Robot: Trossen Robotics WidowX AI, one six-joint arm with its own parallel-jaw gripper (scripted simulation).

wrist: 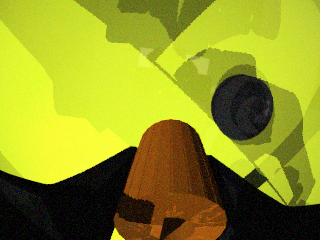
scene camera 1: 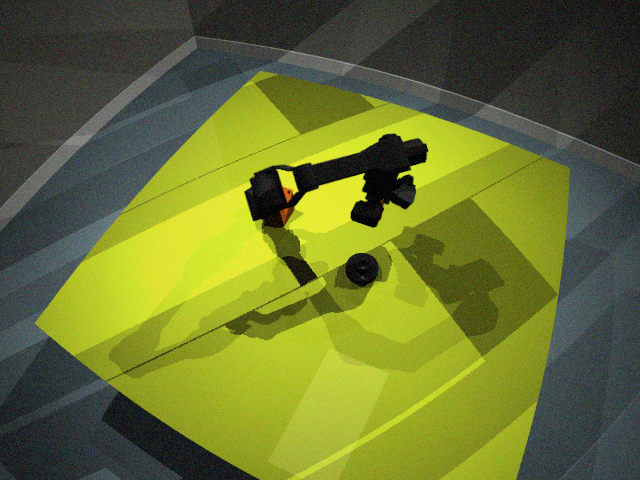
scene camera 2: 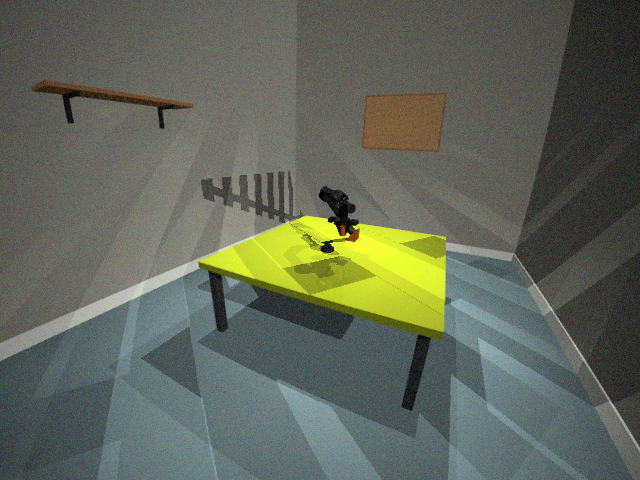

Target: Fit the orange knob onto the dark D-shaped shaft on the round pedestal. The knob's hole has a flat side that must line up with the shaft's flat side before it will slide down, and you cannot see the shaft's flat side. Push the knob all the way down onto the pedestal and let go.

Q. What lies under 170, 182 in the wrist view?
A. An orange knob.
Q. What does my gripper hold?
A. An orange knob.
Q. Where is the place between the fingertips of my gripper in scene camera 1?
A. At 373, 213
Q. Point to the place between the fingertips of my gripper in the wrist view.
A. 170, 157
